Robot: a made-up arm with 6 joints.
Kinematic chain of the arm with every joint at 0, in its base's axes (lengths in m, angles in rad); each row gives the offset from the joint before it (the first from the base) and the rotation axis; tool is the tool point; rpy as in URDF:
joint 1: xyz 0 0 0.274 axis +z
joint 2: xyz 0 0 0 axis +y
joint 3: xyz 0.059 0 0.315 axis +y
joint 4: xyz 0.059 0 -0.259 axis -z
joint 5: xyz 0 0 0 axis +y
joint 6: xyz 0.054 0 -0.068 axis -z
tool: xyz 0 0 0 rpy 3.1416 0 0
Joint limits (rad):
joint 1: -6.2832..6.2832
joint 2: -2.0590..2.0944
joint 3: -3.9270..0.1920
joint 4: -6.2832..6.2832
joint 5: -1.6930..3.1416
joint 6: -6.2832..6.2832
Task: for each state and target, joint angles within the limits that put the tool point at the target. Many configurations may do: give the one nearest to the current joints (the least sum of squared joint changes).
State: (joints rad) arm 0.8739 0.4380 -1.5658 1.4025 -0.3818 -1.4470
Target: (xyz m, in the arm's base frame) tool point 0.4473 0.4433 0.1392
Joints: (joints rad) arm 0.8517 1.3548 -2.2570 1.1813 0.0834 -1.4470
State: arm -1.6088 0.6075 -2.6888 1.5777 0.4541 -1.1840
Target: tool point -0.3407 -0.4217 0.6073
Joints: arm -2.1760 0.5444 -2.2329 1.6622 0.1870 -1.1840
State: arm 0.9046 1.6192 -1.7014 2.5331 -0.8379 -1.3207
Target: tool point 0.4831 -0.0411 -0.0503
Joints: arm 0.0368 1.6487 -2.2450 2.2959 -0.4613 -1.3207
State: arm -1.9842 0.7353 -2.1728 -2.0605 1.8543 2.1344
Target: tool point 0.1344 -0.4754 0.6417
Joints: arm -1.1532 0.5334 -2.1928 -2.1152 1.8992 2.1344
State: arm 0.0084 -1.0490 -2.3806 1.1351 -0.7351 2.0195
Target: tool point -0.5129 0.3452 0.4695
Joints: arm -0.6845 -1.4600 -2.6180 0.9345 -0.2802 2.0195
